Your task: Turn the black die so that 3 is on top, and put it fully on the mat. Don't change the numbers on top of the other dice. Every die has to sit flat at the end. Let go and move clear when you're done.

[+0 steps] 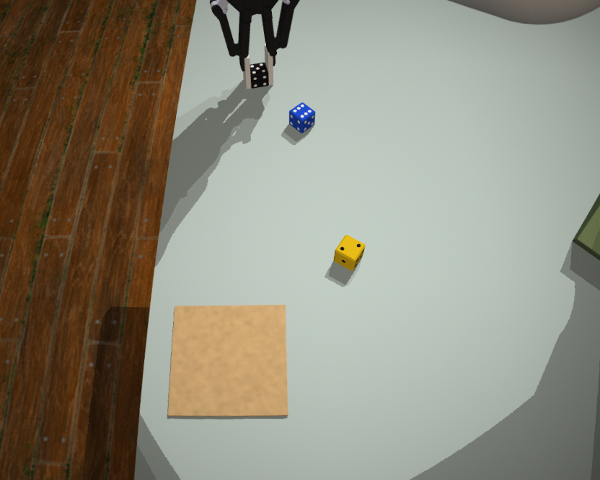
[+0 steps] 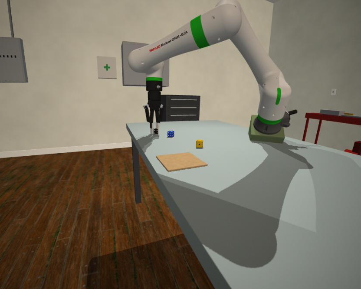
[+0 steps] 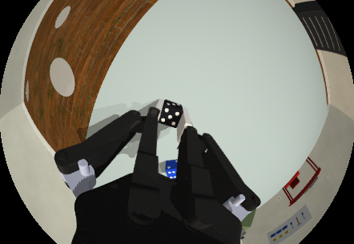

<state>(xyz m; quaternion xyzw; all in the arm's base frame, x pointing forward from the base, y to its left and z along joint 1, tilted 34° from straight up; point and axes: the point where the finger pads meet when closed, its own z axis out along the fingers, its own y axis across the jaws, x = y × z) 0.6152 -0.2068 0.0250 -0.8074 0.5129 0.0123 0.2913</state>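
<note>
The tan mat lies 100 mm behind my hand, 460 mm to the left of it and 30 mm below it. The rest, counted from my hand: black die (20 mm below); then yellow die (210 mm behind, 290 mm to the left, 20 mm below); then blue die (90 mm behind, 70 mm to the left, 20 mm below).
</note>
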